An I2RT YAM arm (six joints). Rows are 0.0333 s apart.
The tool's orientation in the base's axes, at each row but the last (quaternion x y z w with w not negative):
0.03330 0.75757 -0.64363 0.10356
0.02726 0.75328 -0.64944 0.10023
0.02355 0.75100 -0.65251 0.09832
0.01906 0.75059 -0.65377 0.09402
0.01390 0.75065 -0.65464 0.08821
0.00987 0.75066 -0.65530 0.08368
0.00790 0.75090 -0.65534 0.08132
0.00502 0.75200 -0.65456 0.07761
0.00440 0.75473 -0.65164 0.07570
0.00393 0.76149 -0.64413 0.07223
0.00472 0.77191 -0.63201 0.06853
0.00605 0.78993 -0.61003 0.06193
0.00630 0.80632 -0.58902 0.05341
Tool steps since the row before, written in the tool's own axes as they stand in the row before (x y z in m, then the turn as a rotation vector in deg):
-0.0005 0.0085 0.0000 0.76 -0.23 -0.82
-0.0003 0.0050 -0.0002 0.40 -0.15 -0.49
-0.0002 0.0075 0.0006 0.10 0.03 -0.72
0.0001 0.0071 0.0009 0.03 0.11 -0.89
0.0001 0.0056 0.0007 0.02 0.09 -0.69
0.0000 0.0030 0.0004 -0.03 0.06 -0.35
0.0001 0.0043 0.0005 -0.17 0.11 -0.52
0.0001 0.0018 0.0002 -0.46 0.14 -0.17
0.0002 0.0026 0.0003 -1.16 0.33 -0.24
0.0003 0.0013 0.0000 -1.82 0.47 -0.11
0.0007 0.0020 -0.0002 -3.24 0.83 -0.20
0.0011 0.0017 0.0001 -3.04 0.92 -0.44
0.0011 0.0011 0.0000 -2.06 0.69 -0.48
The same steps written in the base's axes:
0.0021 0.0015 -0.0081 -0.88 0.70 0.19
0.0011 0.0010 -0.0048 -0.47 0.42 0.14
0.0015 0.0005 -0.0074 -0.18 0.70 0.05
0.0011 0.0001 -0.0071 -0.12 0.89 0.00
0.0007 0.0001 -0.0056 -0.09 0.69 0.00
0.0004 0.0000 -0.0030 0.00 0.36 -0.01
0.0005 0.0001 -0.0043 0.12 0.54 -0.02
0.0001 0.0001 -0.0018 0.45 0.23 -0.06
0.0001 0.0001 -0.0026 1.16 0.39 -0.15
-0.0002 0.0002 -0.0013 1.84 0.35 -0.23
-0.0005 0.0005 -0.0020 3.27 0.62 -0.41
-0.0009 0.0003 -0.0018 3.05 0.86 -0.46
-0.0010 0.0003 -0.0011 2.06 0.78 -0.32

